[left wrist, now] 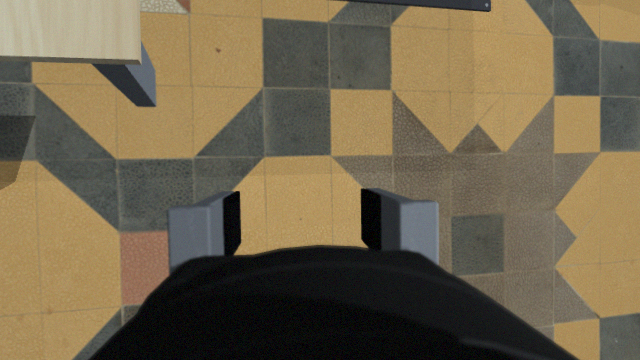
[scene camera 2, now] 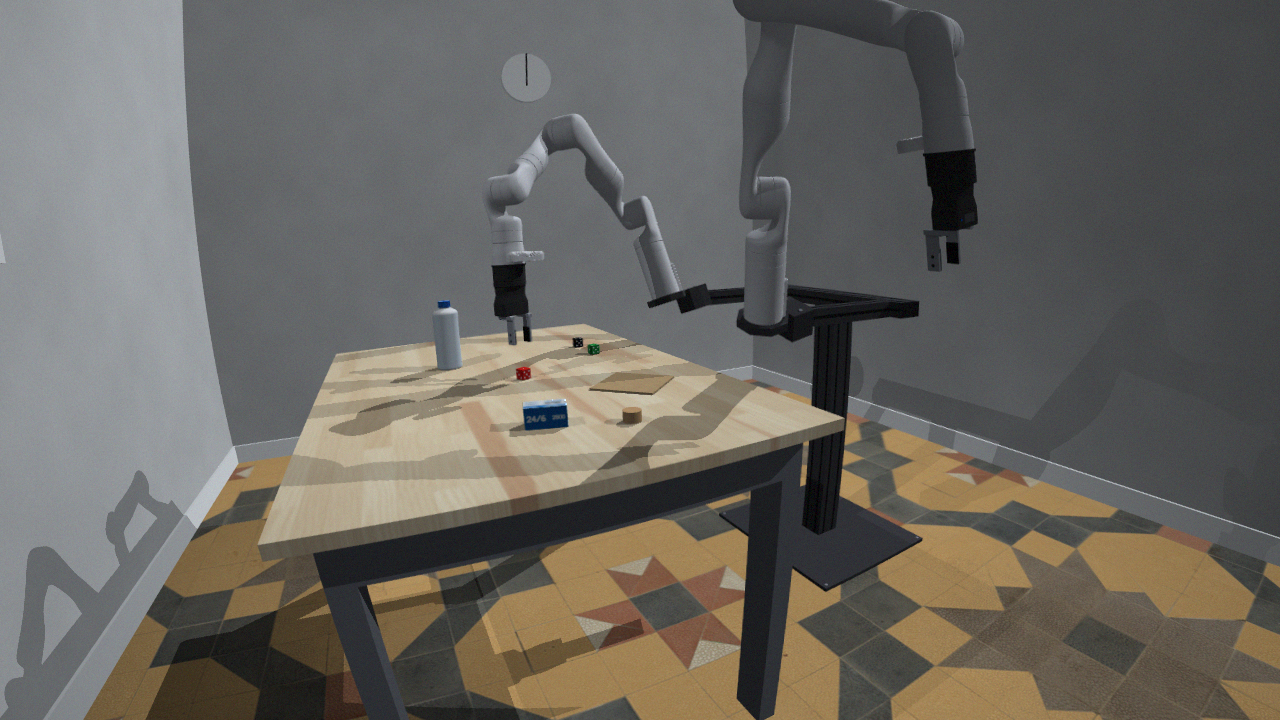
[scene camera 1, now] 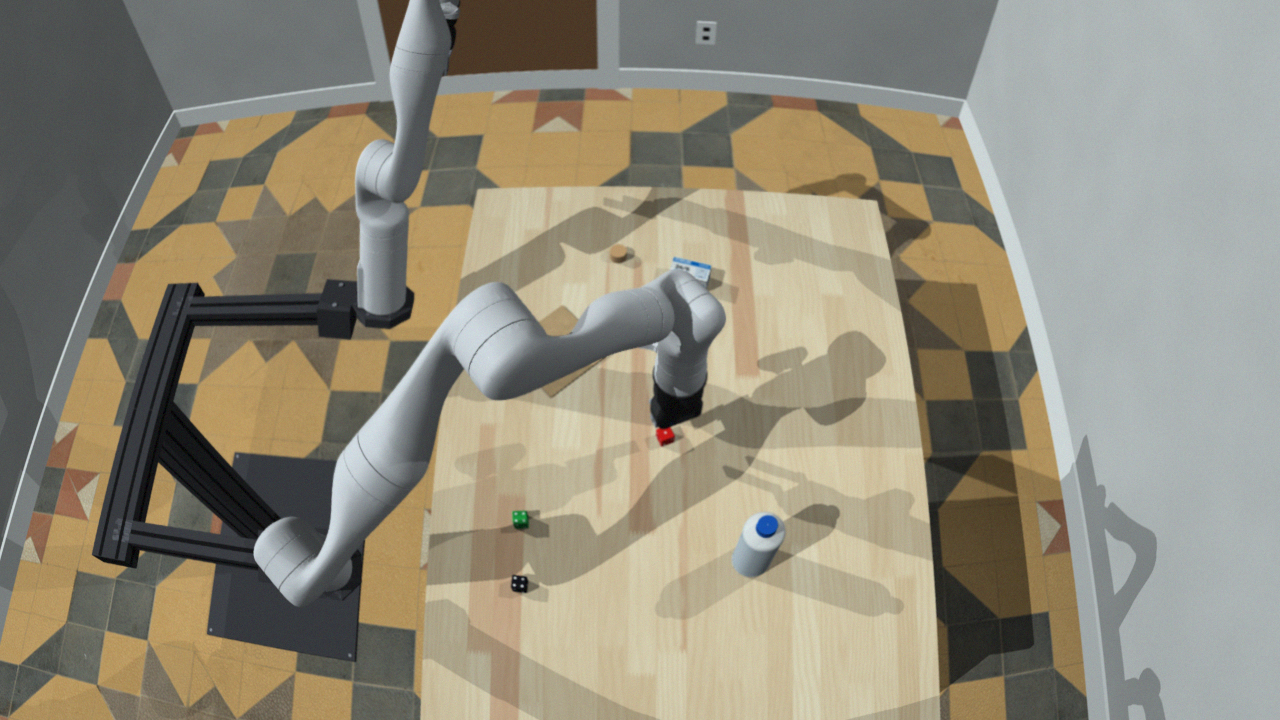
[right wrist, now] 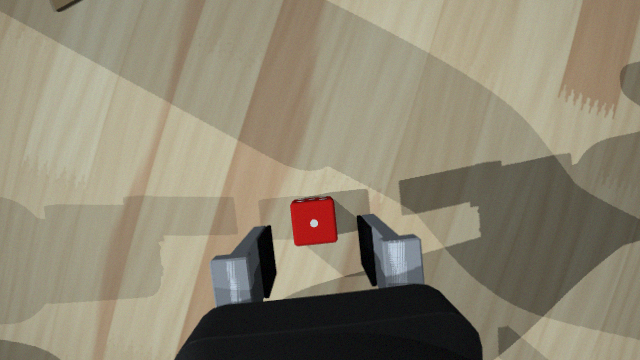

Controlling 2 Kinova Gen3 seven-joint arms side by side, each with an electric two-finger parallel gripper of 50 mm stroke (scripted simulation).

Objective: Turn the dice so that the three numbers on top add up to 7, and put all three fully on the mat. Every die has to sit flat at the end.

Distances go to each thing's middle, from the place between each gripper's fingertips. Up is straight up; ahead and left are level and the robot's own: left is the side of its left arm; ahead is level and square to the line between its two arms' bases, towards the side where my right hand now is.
My right hand (scene camera 2: 520, 343) is 90 mm above the red die (right wrist: 313, 219). Round my right hand: staples box (scene camera 2: 546, 414) (340 mm to the left, 80 mm below, 30 mm ahead); then brown square mat (scene camera 2: 649, 384) (210 mm behind, 160 mm to the left, 100 mm below); then white bottle (scene camera 1: 759, 542) (220 mm to the right, 160 mm ahead, 20 mm below).
Now: left hand (scene camera 2: 944, 266) 330 mm short of the brown square mat, 520 mm to the left of it and 280 mm above it. Round my left hand: red die 540 mm ahead, 680 mm to the right, 270 mm below; staples box 560 mm ahead, 340 mm to the right, 260 mm below; white bottle 690 mm ahead, 900 mm to the right, 200 mm below.
